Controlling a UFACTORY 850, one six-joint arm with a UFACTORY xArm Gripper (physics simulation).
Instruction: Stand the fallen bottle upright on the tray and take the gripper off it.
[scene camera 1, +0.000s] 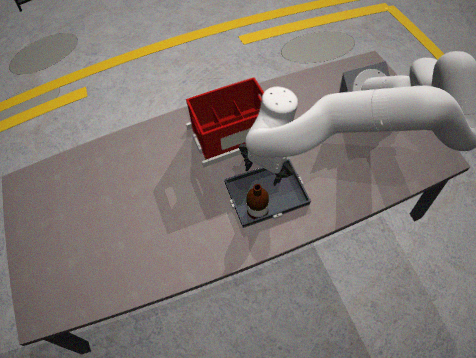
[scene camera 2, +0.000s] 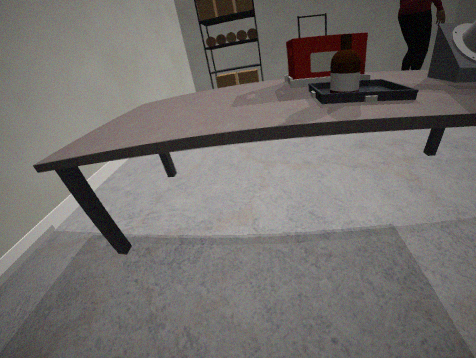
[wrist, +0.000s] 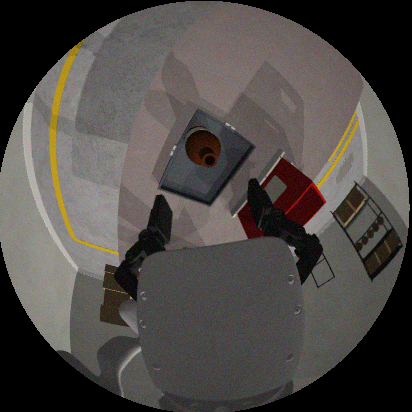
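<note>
A brown bottle (scene camera 1: 258, 199) (scene camera 2: 345, 65) (wrist: 201, 145) with a white band round its lower part stands upright, its neck pointing up. It stands on the dark tray (scene camera 1: 296, 186) (scene camera 2: 395, 91) (wrist: 187, 184), towards one end of it. My gripper (scene camera 1: 262, 175) (wrist: 206, 195) is wide open with nothing between its fingers. It hangs above and to the side of the bottle, apart from it. The gripper does not show in the second scene view.
A red divided crate (scene camera 1: 225, 131) (scene camera 2: 300, 57) (wrist: 295, 200) stands on the table (scene camera 1: 110, 240) (scene camera 2: 165, 115) behind the tray, close to the gripper. White strips lie along the crate's base. A person (scene camera 2: 416, 30) and a shelf rack (scene camera 2: 232, 44) are in the background.
</note>
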